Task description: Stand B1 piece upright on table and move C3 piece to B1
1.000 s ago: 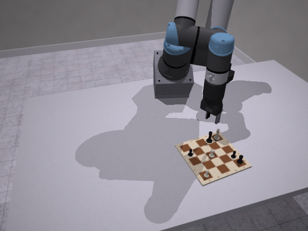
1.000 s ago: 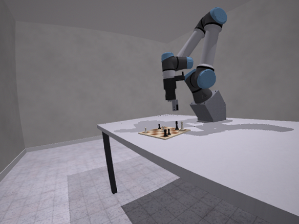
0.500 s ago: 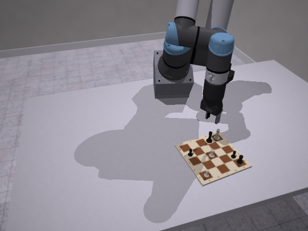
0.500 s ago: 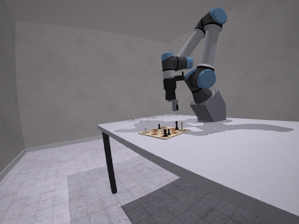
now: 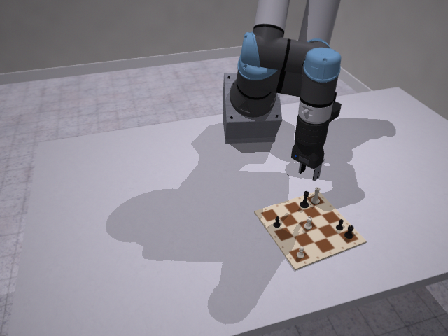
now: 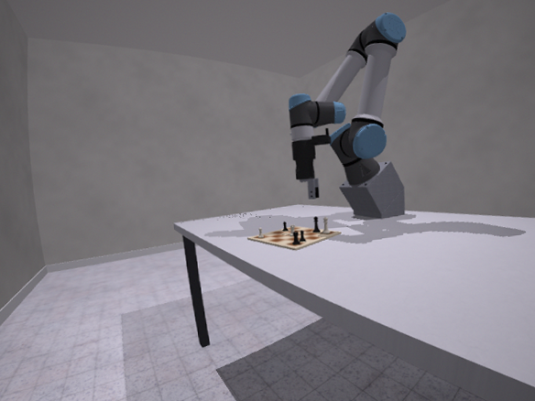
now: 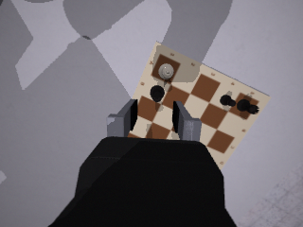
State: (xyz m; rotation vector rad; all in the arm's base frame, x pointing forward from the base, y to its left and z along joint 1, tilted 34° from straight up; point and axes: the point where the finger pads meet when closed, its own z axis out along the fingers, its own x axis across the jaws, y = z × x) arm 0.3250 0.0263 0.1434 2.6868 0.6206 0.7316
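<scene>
Now: hand 4 cm to the right of the tall white piece and 10 cm above it. The rest, counted from my hand: white pawn (15 cm ahead, 11 cm to the right, 12 cm below); chessboard (7 cm ahead, 3 cm to the right, 13 cm below).
</scene>
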